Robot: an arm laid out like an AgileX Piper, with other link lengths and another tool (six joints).
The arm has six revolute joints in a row. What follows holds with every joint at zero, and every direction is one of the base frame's. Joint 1 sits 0.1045 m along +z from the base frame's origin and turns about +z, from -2.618 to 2.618 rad. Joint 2 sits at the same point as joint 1 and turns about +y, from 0 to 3.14 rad. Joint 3 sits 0.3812 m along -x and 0.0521 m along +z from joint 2 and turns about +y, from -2.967 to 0 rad. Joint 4 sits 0.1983 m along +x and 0.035 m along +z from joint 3 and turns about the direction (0.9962, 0, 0.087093), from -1.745 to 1.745 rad. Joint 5 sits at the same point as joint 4 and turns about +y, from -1.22 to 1.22 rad. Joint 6 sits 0.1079 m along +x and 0.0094 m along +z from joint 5 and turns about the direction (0.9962, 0, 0.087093), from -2.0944 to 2.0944 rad. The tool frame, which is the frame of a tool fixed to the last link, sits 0.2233 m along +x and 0.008 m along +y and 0.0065 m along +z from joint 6; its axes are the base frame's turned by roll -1.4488, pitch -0.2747 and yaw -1.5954 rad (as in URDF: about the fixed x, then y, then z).
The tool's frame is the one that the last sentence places.
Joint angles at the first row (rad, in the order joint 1, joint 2, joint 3, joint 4, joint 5, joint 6):
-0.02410, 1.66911, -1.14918, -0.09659, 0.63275, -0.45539
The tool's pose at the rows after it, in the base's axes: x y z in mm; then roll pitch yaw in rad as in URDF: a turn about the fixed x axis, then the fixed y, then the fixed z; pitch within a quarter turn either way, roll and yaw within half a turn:
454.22, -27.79, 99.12, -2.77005, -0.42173, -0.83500
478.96, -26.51, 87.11, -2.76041, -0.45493, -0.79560
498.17, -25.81, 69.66, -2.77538, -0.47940, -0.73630
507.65, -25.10, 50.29, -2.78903, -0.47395, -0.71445
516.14, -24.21, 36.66, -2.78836, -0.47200, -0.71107
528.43, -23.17, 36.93, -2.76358, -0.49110, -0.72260
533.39, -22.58, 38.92, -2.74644, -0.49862, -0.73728
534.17, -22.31, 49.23, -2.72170, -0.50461, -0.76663
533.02, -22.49, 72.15, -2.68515, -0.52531, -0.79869
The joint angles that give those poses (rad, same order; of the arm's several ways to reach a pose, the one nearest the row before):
-0.02411, 1.73811, -1.15561, -0.09658, 0.54434, -0.48857
-0.02411, 1.79343, -1.15563, -0.09566, 0.45710, -0.53163
-0.02409, 1.85382, -1.15670, -0.09568, 0.38626, -0.58736
-0.02409, 1.90589, -1.15737, -0.09568, 0.34615, -0.60223
-0.02409, 1.94445, -1.15735, -0.09568, 0.30850, -0.60329
-0.02409, 1.95992, -1.16327, -0.09421, 0.27011, -0.60105
-0.02412, 1.96226, -1.16441, -0.09315, 0.25354, -0.59257
-0.02409, 1.94243, -1.16441, -0.09325, 0.25497, -0.57117
-0.02410, 1.89507, -1.16241, -0.09536, 0.26391, -0.55280

